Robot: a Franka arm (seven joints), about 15 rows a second.
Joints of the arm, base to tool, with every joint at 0 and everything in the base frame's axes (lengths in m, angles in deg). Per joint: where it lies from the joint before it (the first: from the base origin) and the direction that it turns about. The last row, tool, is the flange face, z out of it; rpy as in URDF.
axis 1: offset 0 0 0.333 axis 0 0 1
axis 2: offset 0 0 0 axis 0 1 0
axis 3: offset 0 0 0.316 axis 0 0 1
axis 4: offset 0.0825 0 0 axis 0 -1 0
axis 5: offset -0.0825 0 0.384 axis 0 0 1
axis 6: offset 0 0 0 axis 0 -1 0
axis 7: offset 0.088 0 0 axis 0 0 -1
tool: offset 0 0 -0.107 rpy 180 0 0
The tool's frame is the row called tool.
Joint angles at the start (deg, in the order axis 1, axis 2, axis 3, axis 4, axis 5, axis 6, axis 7):
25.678, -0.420, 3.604, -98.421, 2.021, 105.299, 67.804
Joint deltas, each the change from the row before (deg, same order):
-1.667, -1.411, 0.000, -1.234, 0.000, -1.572, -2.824
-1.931, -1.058, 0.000, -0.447, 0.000, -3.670, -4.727
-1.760, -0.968, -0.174, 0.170, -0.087, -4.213, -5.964
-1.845, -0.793, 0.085, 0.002, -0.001, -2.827, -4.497
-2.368, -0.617, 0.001, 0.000, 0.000, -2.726, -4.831
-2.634, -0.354, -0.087, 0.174, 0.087, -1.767, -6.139
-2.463, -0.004, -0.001, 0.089, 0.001, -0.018, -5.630
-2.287, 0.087, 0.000, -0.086, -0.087, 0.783, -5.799
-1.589, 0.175, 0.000, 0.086, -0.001, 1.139, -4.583
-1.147, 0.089, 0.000, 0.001, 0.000, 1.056, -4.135
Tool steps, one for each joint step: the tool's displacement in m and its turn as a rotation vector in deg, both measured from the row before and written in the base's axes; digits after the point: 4 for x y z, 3 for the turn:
-0.0013, -0.0189, 0.0006, -0.978, 0.953, 1.188
-0.0020, -0.0214, 0.0003, -1.670, 2.413, 2.898
-0.0030, -0.0213, 0.0040, -1.438, 2.518, 4.167
-0.0018, -0.0182, 0.0032, -0.690, 1.771, 2.816
0.0002, -0.0229, 0.0018, -0.465, 1.931, 2.532
0.0032, -0.0246, 0.0022, 0.250, 1.199, 3.438
0.0063, -0.0213, 0.0007, 0.593, -0.084, 3.138
0.0068, -0.0199, -0.0004, 0.612, -0.652, 3.469
0.0061, -0.0136, 0.0007, 0.583, -1.084, 2.947
0.0044, -0.0099, 0.0007, 0.432, -1.025, 2.950

